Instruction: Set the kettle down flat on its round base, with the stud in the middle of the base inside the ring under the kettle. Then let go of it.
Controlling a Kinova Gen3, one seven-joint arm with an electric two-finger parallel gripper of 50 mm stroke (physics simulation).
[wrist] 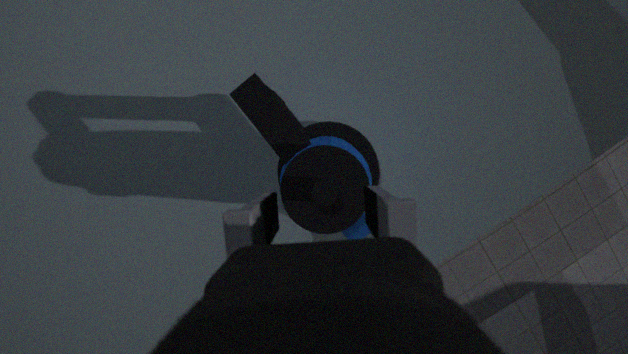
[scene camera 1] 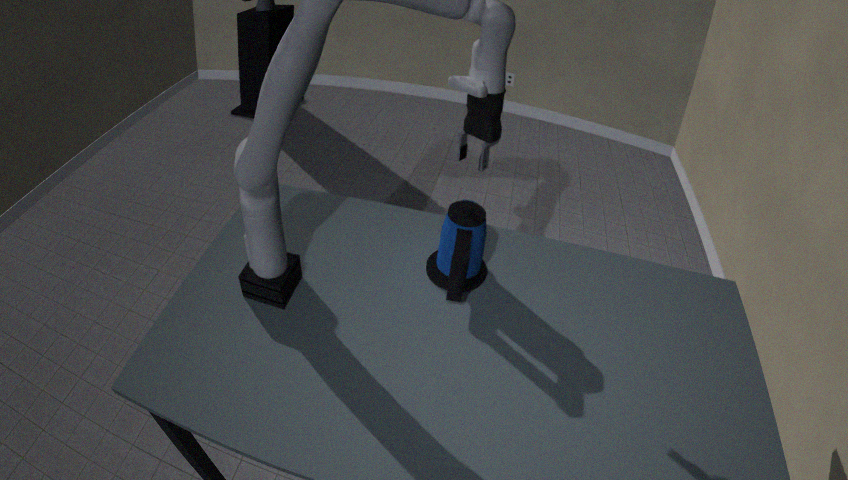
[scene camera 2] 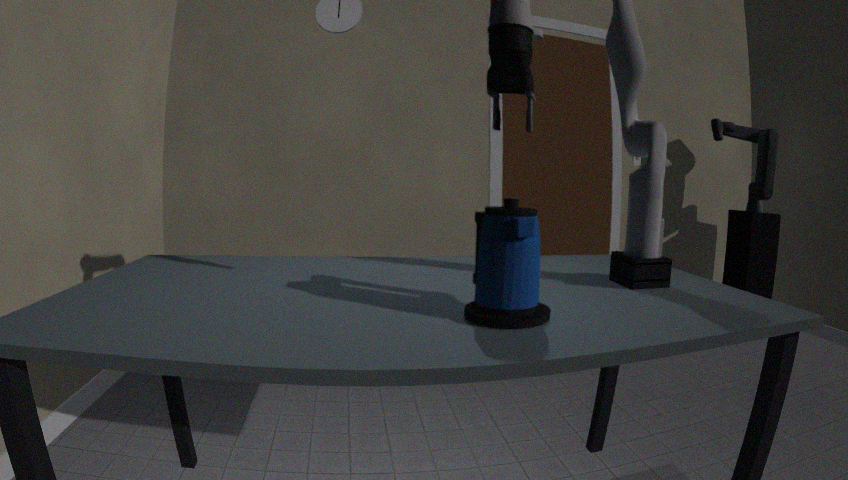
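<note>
The blue kettle (scene camera 1: 476, 246) (scene camera 2: 507, 261) (wrist: 325, 190), with its black lid and long black handle, stands upright on the black round base (scene camera 1: 433, 272) (scene camera 2: 507, 320) (wrist: 361, 137). In scene camera 2 its bottom looks level, rests on the base with no gap and is about centred. The stud and the ring are hidden under the kettle. My gripper (scene camera 1: 473, 164) (scene camera 2: 512, 129) (wrist: 321, 208) is wide open and empty, well above the lid and apart from the kettle. The handle points away from the fingers in the wrist view, up and to the left.
The base stands on the grey-blue table (scene camera 1: 380, 356) (scene camera 2: 267, 333) (wrist: 150, 280), near the edge closer to scene camera 2. The arm's black mount (scene camera 1: 270, 282) (scene camera 2: 640, 270) stands on the same table. A black pedestal (scene camera 1: 252, 59) (scene camera 2: 751, 249) stands on the floor beyond the table.
</note>
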